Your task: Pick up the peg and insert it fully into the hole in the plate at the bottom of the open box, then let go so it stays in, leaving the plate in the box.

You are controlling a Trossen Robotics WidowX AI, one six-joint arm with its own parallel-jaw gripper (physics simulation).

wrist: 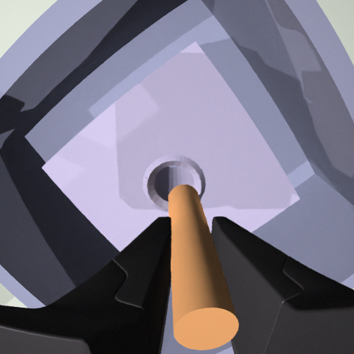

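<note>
An orange round peg (197, 260) is held between the two black fingers of my gripper (190, 229); its near end faces the camera and its far end points down into the box. A pale lilac square plate (240, 150) lies at the bottom of the open box (280, 240). The round hole (165, 184) with a bevelled rim is near the plate's middle. The peg's far tip overlaps the lower right part of the hole in the wrist view. Whether the tip touches the plate or the rim cannot be told. The plate's lower edge is partly hidden behind the fingers.
The box's walls rise around the plate on all sides in view, with dark shadow on the left walls. A strip of box floor shows around the plate. Pale ground shows beyond the box's rim at the upper corners.
</note>
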